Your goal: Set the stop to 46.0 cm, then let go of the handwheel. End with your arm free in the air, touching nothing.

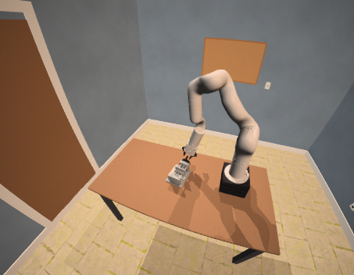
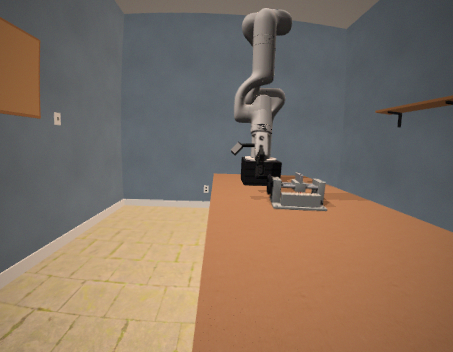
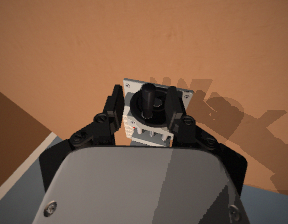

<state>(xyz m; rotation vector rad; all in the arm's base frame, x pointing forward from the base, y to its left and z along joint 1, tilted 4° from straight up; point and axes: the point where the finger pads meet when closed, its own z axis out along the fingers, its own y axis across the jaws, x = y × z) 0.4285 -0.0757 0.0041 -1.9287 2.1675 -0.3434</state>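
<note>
Now: the dark round handwheel handle 1 cm to the left of my hand and 2 cm below it. Also, from my hand: black handwheel (2 cm to the left, 3 cm below).
</note>
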